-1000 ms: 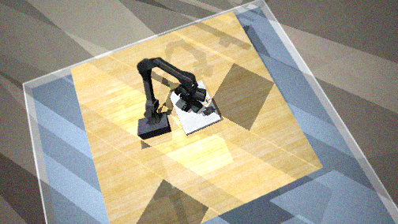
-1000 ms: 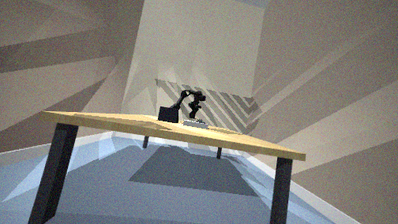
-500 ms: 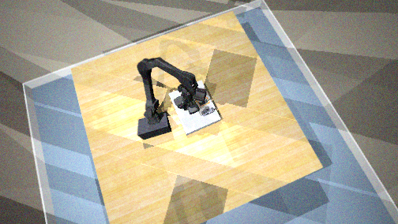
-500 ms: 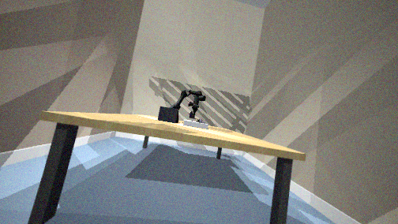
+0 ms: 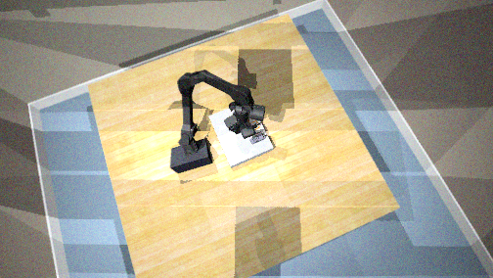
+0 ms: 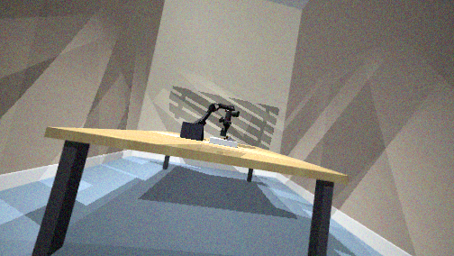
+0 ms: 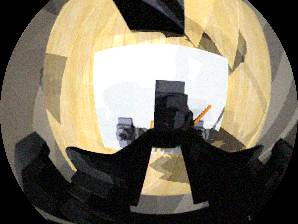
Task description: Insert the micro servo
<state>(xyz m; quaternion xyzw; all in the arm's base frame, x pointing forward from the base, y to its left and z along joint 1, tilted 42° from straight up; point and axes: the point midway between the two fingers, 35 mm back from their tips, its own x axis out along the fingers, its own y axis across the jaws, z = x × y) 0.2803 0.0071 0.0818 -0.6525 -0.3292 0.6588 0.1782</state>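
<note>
Right now my gripper tip is 50 mm past the white deck, 10 mm to the left of it and 100 mm above it.
</note>
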